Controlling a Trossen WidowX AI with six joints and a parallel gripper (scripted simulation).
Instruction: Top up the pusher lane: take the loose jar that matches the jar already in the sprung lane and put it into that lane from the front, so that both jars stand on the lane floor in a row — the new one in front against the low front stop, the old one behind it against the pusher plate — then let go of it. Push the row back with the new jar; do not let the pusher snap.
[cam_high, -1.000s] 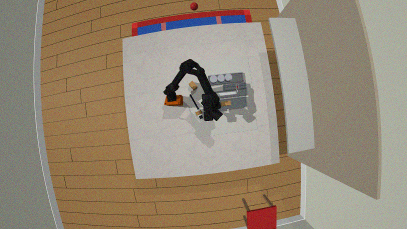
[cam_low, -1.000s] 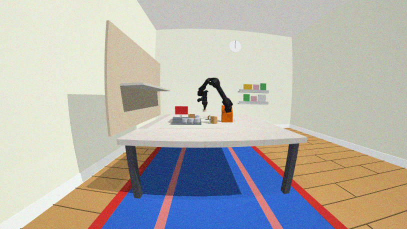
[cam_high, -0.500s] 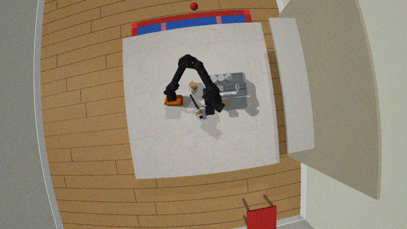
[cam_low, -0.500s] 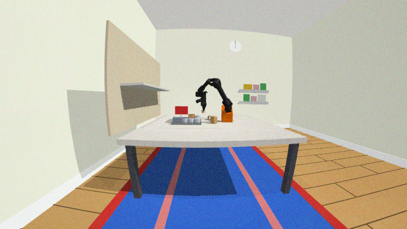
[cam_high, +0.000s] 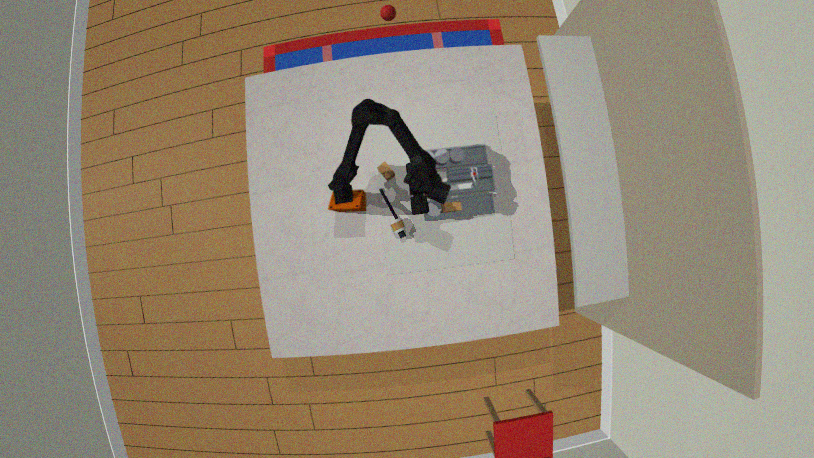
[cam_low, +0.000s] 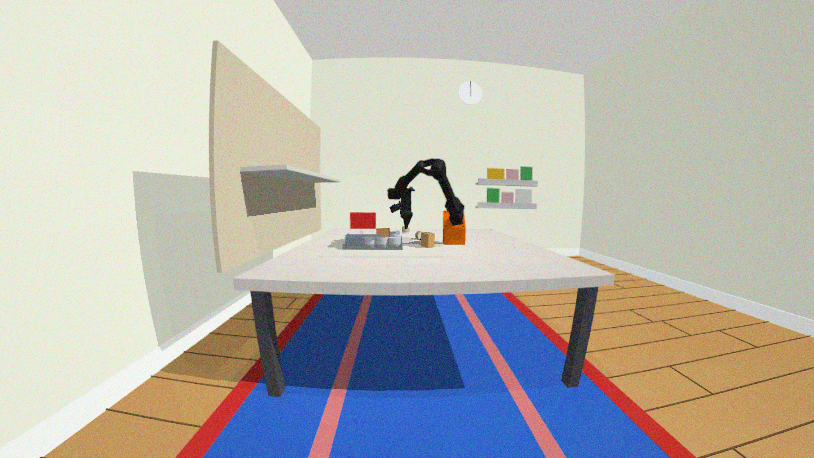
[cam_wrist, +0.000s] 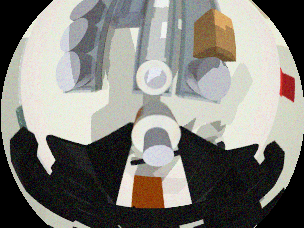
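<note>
Now: gripper tip 120 mm past the dark-handled tool, 70 mm above it and 20 mm to the left of it. Round my gripper tip: wall shelf: 560 mm ahead, 290 mm above, 20 mm to the right.
</note>
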